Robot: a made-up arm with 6 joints. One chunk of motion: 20 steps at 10 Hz.
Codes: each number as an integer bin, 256 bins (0 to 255) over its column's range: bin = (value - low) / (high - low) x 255, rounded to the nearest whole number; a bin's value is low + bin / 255 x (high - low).
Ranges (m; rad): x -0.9..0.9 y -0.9..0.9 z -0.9..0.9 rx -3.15..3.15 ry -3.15..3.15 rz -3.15..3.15
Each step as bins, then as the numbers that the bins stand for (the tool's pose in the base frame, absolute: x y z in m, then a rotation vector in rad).
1 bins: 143 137 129 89 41 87
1 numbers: 0.1094 0.0671 0.0106 -0.9512 -2.1371 -1.0006
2 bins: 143 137 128 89 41 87
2 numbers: 0.1094 0.0671 0.0035 -0.9512 -2.1371 -1.0006
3 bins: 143 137 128 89 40 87
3 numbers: 0.1094 0.0671 0.0035 -0.9512 -2.1618 -1.0006
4 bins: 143 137 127 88 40 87
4 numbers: 0.1094 0.0671 -0.0035 -0.9759 -2.1618 -1.0006
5 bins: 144 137 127 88 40 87
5 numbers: 0.1165 0.0671 -0.0035 -0.9759 -2.1618 -1.0006
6 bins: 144 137 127 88 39 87
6 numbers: 0.1165 0.0671 -0.0035 -0.9759 -2.1865 -1.0006
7 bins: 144 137 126 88 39 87
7 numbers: 0.1165 0.0671 -0.0106 -0.9759 -2.1865 -1.0006
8 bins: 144 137 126 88 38 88
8 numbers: 0.1165 0.0671 -0.0106 -0.9759 -2.2112 -0.9759
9 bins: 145 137 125 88 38 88
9 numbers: 0.1235 0.0671 -0.0176 -0.9759 -2.2112 -0.9759
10 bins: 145 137 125 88 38 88
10 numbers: 0.1235 0.0671 -0.0176 -0.9759 -2.2112 -0.9759
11 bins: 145 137 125 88 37 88
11 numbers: 0.1235 0.0671 -0.0176 -0.9759 -2.2359 -0.9759
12 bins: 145 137 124 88 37 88
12 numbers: 0.1235 0.0671 -0.0247 -0.9759 -2.2359 -0.9759
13 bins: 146 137 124 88 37 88
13 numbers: 0.1306 0.0671 -0.0247 -0.9759 -2.2359 -0.9759
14 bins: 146 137 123 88 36 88
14 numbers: 0.1306 0.0671 -0.0318 -0.9759 -2.2606 -0.9759
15 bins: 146 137 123 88 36 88
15 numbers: 0.1306 0.0671 -0.0318 -0.9759 -2.2606 -0.9759
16 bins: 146 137 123 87 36 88
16 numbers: 0.1306 0.0671 -0.0318 -1.0006 -2.2606 -0.9759
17 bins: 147 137 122 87 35 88
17 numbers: 0.1376 0.0671 -0.0388 -1.0006 -2.2853 -0.9759
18 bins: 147 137 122 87 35 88
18 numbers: 0.1376 0.0671 -0.0388 -1.0006 -2.2853 -0.9759
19 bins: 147 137 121 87 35 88
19 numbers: 0.1376 0.0671 -0.0459 -1.0006 -2.2853 -0.9759
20 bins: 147 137 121 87 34 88
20 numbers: 0.1376 0.0671 -0.0459 -1.0006 -2.3100 -0.9759
